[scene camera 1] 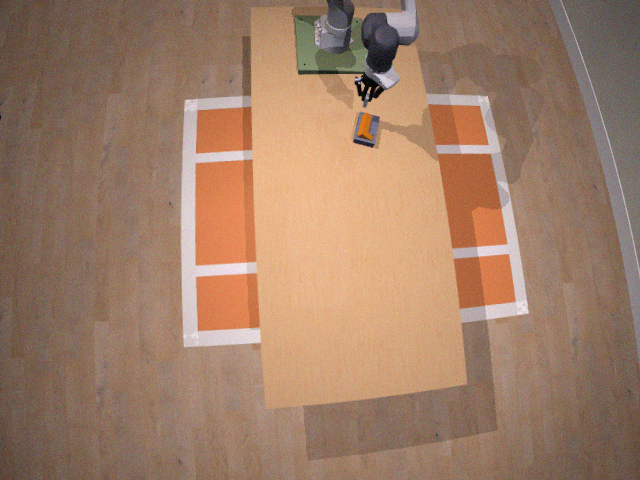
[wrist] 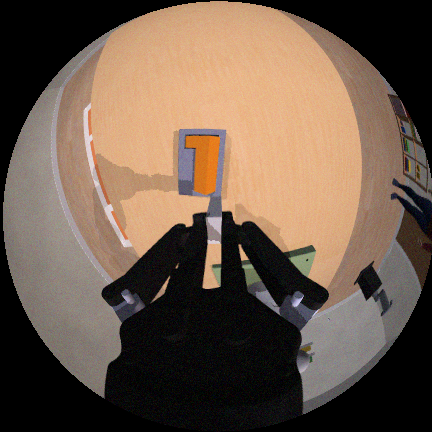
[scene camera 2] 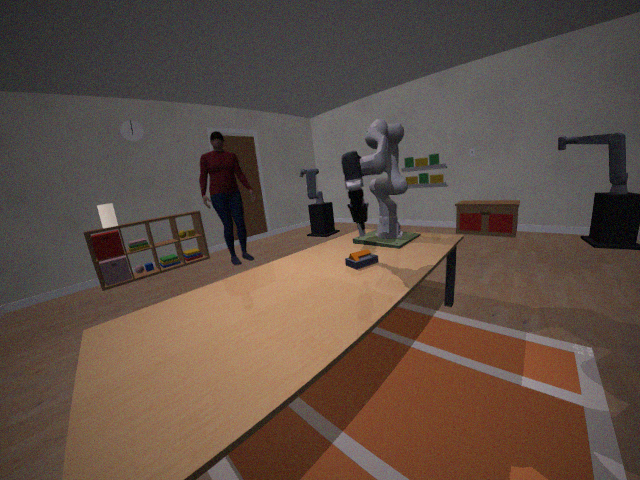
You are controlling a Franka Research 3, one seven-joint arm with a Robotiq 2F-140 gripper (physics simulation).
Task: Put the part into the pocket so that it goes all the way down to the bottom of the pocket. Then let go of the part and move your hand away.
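An orange L-shaped part (scene camera 1: pixel 364 125) (scene camera 2: pixel 361 254) (wrist: pixel 206 165) lies in the mouth of the pocket of a grey-blue block (scene camera 1: pixel 376 127) (scene camera 2: pixel 361 262) (wrist: pixel 202 132). It stands up above the block's rim and looks tilted in the second scene view. In the wrist view its long arm reaches over the near rim, and the pocket shows open on the left. The pocket's bottom beneath the part is hidden. My gripper (scene camera 1: pixel 365 103) (scene camera 2: pixel 361 234) (wrist: pixel 216 206) is shut with nothing between its fingers. Its tips are apart from the part, above the table on the robot-base side of the block.
The block stands on the long wooden table (scene camera 1: pixel 351 258) (scene camera 2: pixel 222 341). The green base plate (scene camera 1: pixel 306 54) (scene camera 2: pixel 368 240) (wrist: pixel 302 260) with the arm's base is behind the gripper. The table's side edge lies beyond the block. A person (scene camera 2: pixel 222 178) stands well away from the table.
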